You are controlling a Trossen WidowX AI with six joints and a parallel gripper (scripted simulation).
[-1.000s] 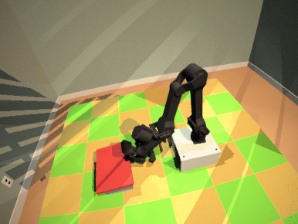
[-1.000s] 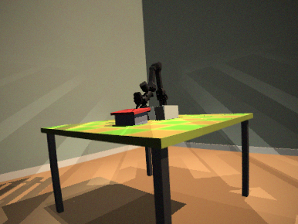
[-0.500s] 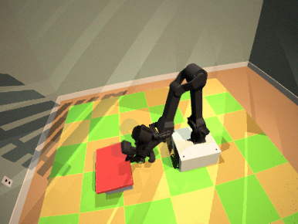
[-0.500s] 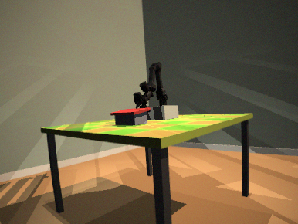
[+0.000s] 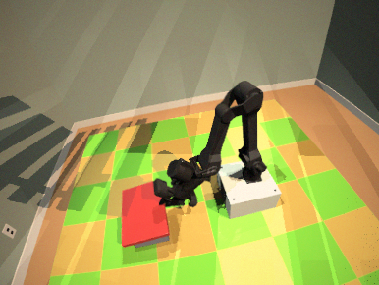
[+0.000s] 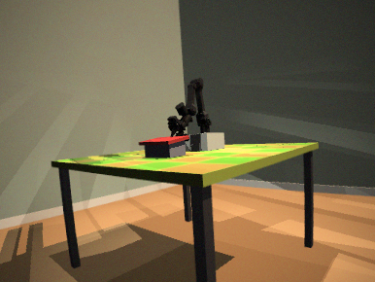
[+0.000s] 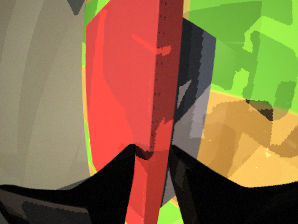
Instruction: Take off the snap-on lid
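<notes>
Right now my gripper tip is 8 cm short of the red lid and 1 cm to the right of it. From my gripper tip the other things lie so: grey storage box (7 cm ahead, 5 cm below, 1 cm to the left).
</notes>
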